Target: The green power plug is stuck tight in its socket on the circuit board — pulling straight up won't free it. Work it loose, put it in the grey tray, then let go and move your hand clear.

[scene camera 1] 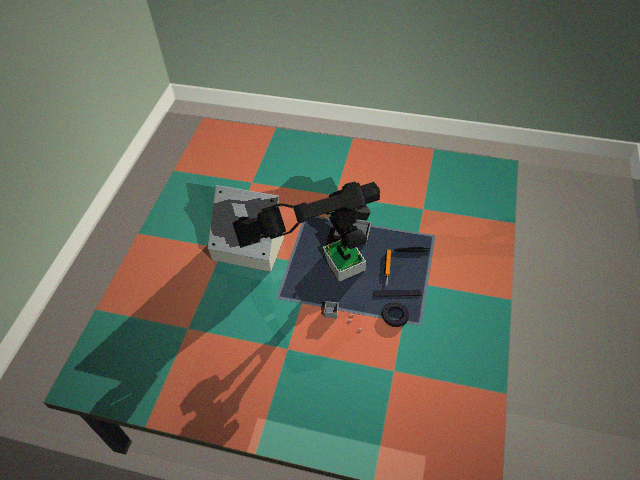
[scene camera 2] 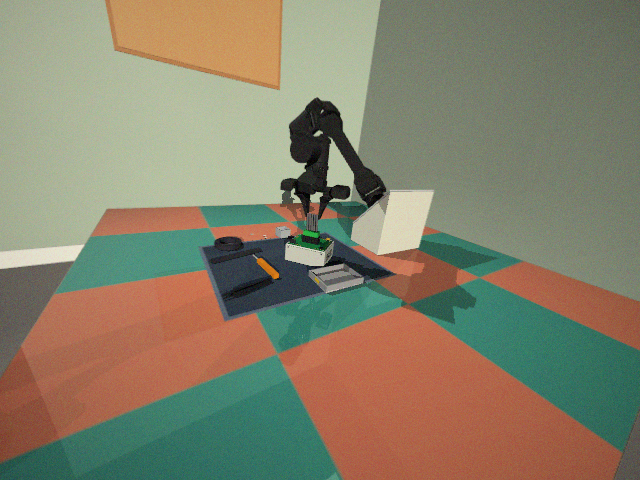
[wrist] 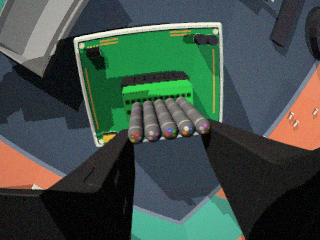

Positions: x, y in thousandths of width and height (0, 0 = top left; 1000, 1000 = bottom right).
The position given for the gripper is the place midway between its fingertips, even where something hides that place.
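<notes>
The gripper shows in scene camera 1 (scene camera 1: 537, 499). View from scene camera 2: the gripper (scene camera 2: 490, 455). The gripper also shows in the wrist view (wrist: 523, 556), as does a dark mat (wrist: 814, 323).
</notes>
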